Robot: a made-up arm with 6 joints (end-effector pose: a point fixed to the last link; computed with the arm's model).
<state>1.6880 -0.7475 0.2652 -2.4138 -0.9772 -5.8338</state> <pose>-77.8 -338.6 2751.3 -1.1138 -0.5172 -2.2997</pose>
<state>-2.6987 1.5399 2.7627 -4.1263 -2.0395 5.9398</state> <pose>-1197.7 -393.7 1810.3 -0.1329 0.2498 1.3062</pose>
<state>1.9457 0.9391 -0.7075 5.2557 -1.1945 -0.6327</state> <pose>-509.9 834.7 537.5 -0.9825 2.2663 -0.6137</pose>
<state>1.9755 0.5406 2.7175 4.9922 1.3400 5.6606</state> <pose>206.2 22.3 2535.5 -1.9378 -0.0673 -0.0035</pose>
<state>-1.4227 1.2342 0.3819 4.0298 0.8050 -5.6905</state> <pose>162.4 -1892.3 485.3 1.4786 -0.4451 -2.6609</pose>
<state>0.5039 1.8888 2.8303 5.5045 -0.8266 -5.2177</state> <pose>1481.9 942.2 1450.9 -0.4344 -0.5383 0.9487</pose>
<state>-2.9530 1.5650 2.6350 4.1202 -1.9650 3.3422</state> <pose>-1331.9 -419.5 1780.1 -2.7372 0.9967 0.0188</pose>
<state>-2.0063 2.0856 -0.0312 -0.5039 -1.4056 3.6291</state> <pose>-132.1 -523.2 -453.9 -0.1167 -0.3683 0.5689</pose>
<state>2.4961 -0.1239 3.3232 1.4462 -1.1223 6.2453</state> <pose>892.7 -435.0 1564.5 1.8922 0.4608 0.2838</pose>
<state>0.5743 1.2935 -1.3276 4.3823 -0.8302 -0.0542</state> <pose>194.3 302.0 491.7 0.9770 2.0203 -1.9475</pose>
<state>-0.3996 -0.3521 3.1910 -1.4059 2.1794 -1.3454</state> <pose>-948.0 214.1 1452.2 0.0980 -0.2156 -1.3340</pose>
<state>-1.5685 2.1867 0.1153 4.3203 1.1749 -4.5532</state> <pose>-179.4 -580.8 -664.4 -0.8152 -2.5887 1.3982</pose>
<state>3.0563 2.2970 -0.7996 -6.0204 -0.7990 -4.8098</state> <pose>157.7 26.1 116.4 1.3110 -0.5105 0.6099</pose>
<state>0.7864 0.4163 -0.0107 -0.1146 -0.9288 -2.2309</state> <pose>1051.0 1080.6 1451.7 1.3577 1.3232 -0.9788</pose>
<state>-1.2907 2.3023 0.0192 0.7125 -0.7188 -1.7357</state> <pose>-21.0 -257.0 -693.3 -1.1166 -2.0091 1.6727</pose>
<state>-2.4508 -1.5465 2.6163 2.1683 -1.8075 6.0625</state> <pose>842.9 917.8 33.2 0.3573 2.9901 0.3256</pose>
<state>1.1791 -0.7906 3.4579 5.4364 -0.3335 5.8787</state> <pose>-466.2 -992.5 613.6 -0.3568 1.9902 -0.5701</pose>
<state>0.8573 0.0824 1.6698 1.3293 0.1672 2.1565</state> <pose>-15.6 34.4 3139.9 -1.8255 -0.6183 -2.1076</pose>
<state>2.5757 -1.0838 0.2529 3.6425 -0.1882 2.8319</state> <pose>653.2 -437.5 2571.1 1.7258 -0.7811 1.8897</pose>
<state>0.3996 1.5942 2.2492 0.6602 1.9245 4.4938</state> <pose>1519.1 773.9 1643.1 0.3464 -1.1270 2.4814</pose>
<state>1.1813 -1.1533 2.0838 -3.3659 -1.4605 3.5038</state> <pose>-649.5 -1705.8 901.8 -1.3299 1.1494 0.9761</pose>
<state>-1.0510 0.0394 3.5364 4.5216 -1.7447 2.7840</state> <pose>-135.0 648.6 1511.0 1.5128 0.3125 0.1404</pose>
